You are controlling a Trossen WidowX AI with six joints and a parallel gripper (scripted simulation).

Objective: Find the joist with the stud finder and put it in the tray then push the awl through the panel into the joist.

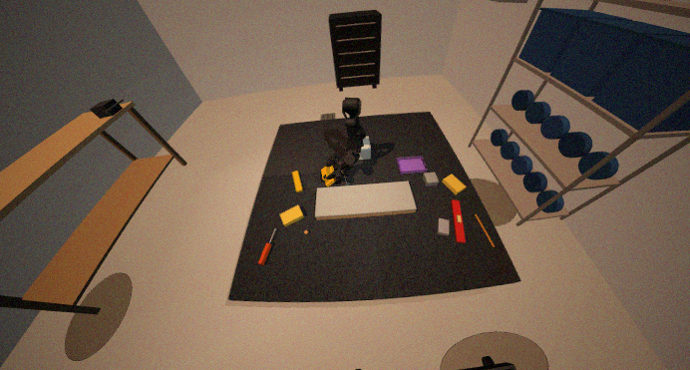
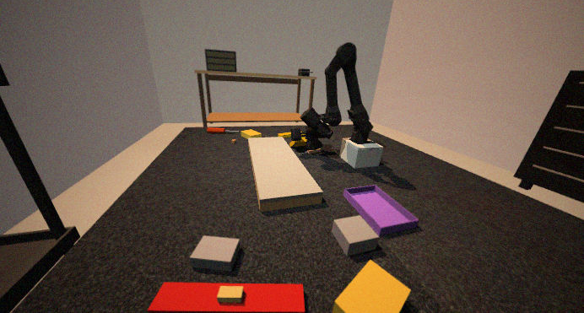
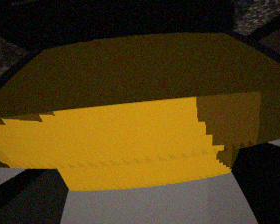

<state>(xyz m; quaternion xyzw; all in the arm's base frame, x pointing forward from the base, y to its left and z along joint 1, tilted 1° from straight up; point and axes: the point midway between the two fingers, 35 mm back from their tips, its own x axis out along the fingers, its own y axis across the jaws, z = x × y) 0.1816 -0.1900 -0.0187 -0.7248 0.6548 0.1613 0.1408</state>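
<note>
Now: the stud finder 1 cm ahead of my gripper tip and 1 cm below it. From my gripper tip the other things lie so: purple tray: 2 cm behind, 53 cm to the left, 5 cm below; awl: 11 cm to the left, 5 cm below; square indicator window: 3 cm ahead, 1 cm to the right.
</note>
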